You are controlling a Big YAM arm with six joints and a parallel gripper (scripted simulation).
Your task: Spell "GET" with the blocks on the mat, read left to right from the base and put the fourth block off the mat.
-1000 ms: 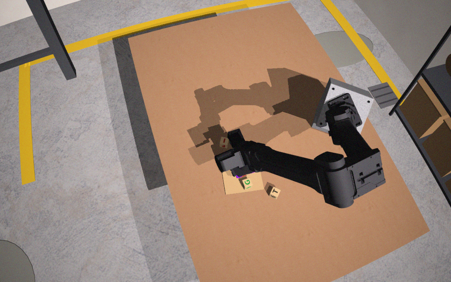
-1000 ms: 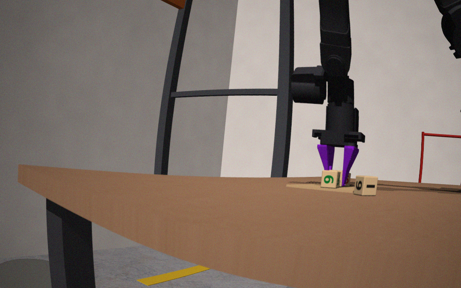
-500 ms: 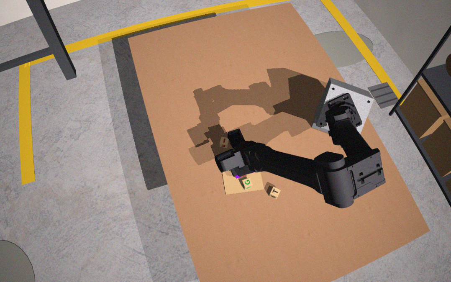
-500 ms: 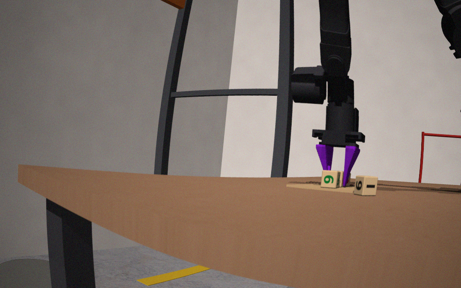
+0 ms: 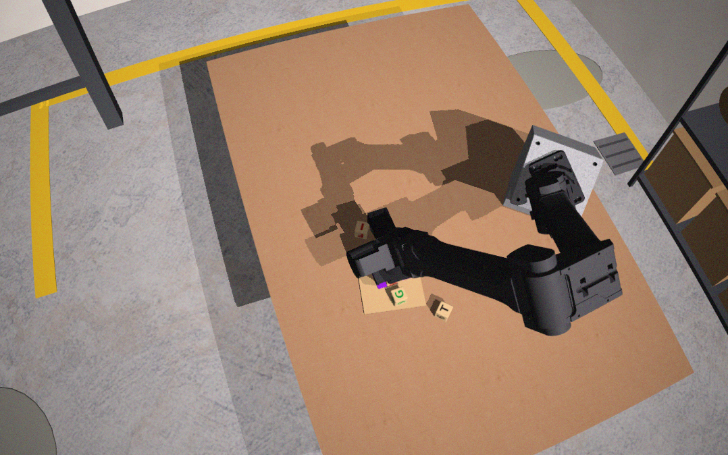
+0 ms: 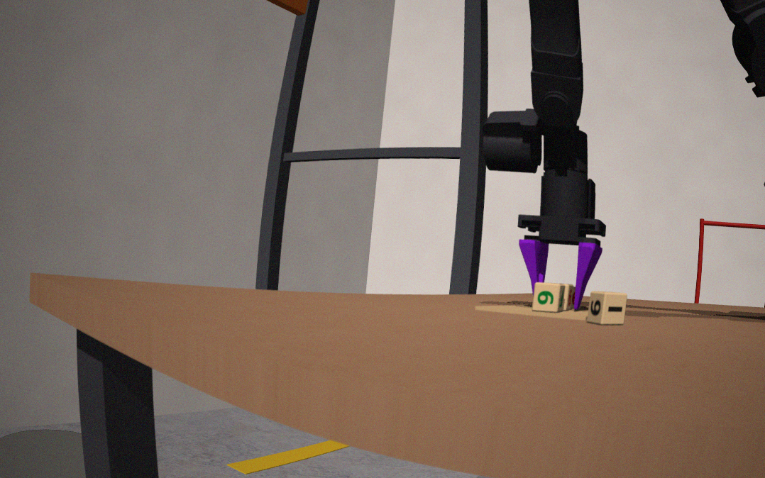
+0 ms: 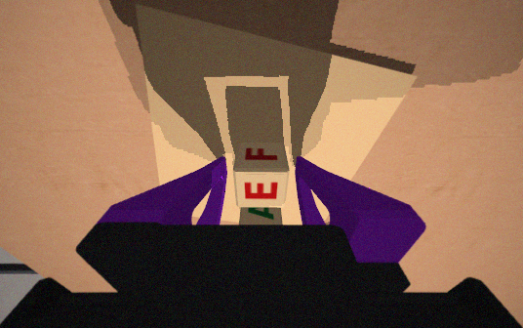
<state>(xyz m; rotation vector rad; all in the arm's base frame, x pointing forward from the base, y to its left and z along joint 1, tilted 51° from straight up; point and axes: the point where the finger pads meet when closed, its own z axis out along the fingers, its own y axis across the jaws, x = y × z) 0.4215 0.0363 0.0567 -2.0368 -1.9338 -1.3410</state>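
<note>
Now: the E block right at my hand. From my hand the other things lie so: G block (50 mm to the left, 10 mm behind); then square mat (10 mm below).
</note>
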